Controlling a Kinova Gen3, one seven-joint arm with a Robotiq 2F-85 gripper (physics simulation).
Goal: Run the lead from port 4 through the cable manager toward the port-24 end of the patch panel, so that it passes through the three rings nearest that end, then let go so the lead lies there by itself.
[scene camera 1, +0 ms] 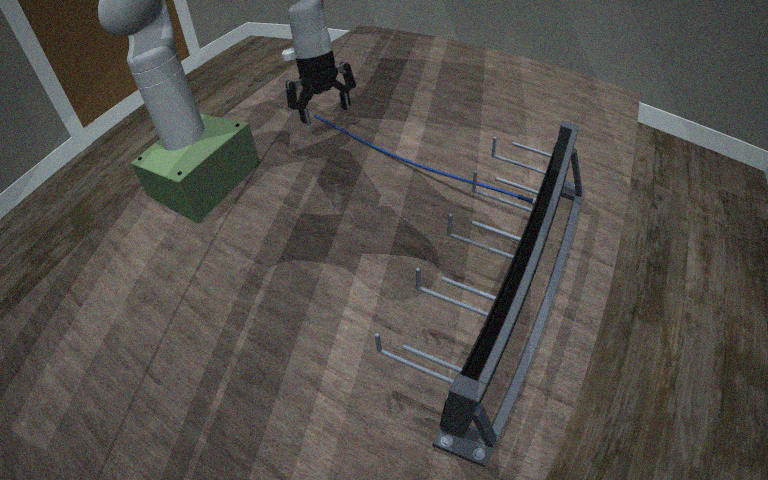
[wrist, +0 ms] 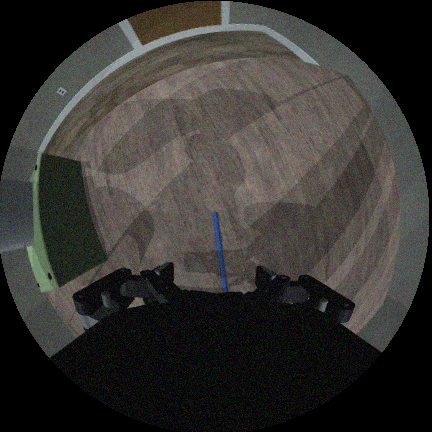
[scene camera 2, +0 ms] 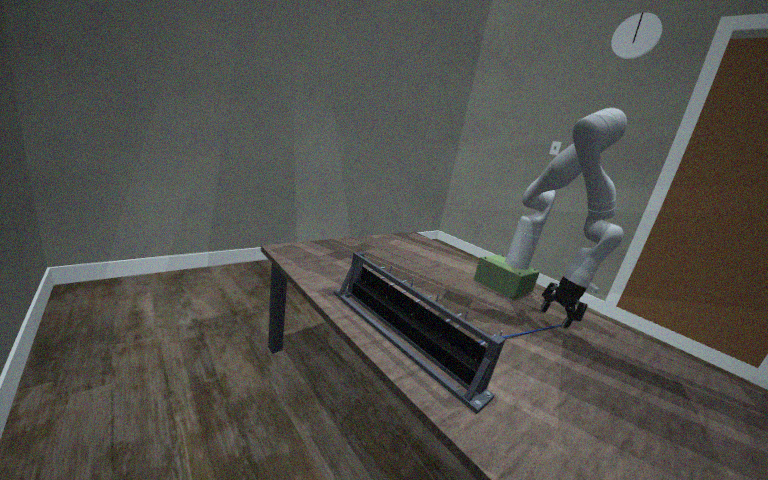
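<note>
The blue lead (scene camera 1: 429, 169) (scene camera 2: 532, 331) (wrist: 219, 245) runs from the patch panel (scene camera 1: 512, 283) (scene camera 2: 419, 316) across to my gripper (scene camera 1: 325, 110) (scene camera 2: 556, 316) (wrist: 214, 274). My gripper is open, its fingers wide apart; the lead's free end section lies between them, with the tip reaching past them in the wrist view. The cable manager's several rings are pairs of grey rods with upturned ends. At the panel the lead comes out by the second ring (scene camera 1: 504, 200) from the far end in scene camera 1; whether it lies inside that ring is unclear. Port numbers are not legible.
The green base block (scene camera 1: 218, 175) (scene camera 2: 504, 277) (wrist: 70, 215) carries the arm, left of the gripper in scene camera 1. The rings' upturned ends stick out from the panel toward the arm's side. The panel's foot plate (scene camera 1: 461, 448) (scene camera 2: 481, 400) is bolted to the table.
</note>
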